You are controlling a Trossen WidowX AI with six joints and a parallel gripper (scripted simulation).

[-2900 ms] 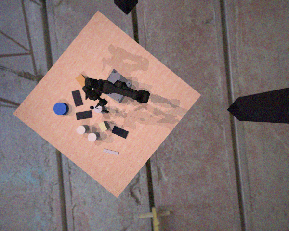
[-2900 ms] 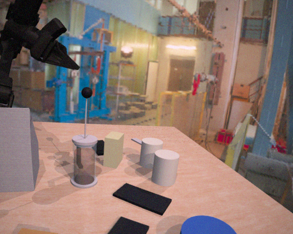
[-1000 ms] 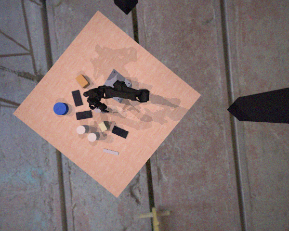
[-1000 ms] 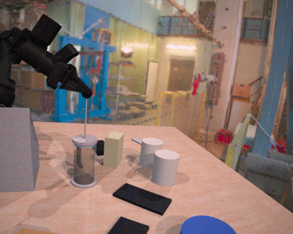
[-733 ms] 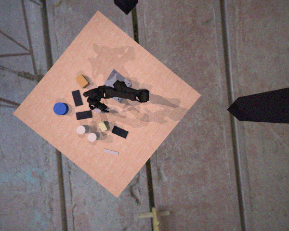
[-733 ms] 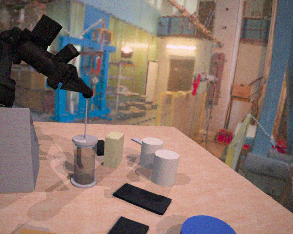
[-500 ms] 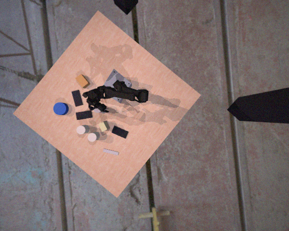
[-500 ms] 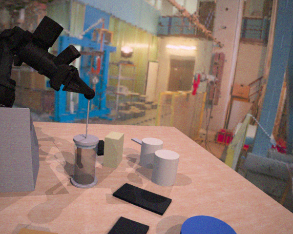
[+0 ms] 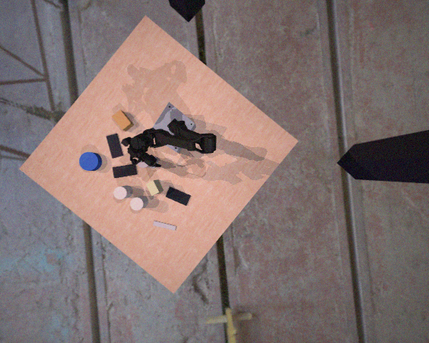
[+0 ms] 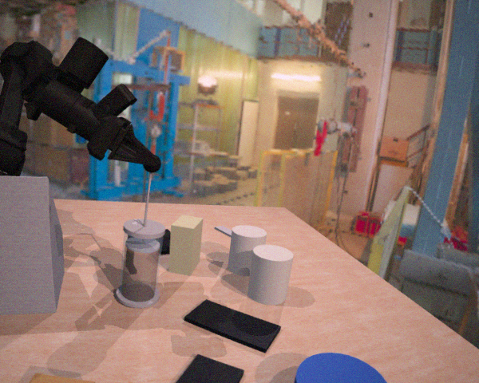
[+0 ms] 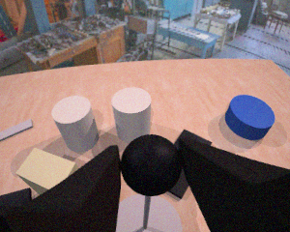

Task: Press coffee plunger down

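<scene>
The coffee press lies 130 mm below my gripper tip, 20 mm to the left of it and 20 mm behind it. The rest, counted from my gripper tip: orange block (310 mm to the right, 230 mm below, 100 mm behind); then blue disc (280 mm to the right, 240 mm below, 230 mm ahead); then pale yellow block (200 mm below, 140 mm to the left, 70 mm ahead).
</scene>
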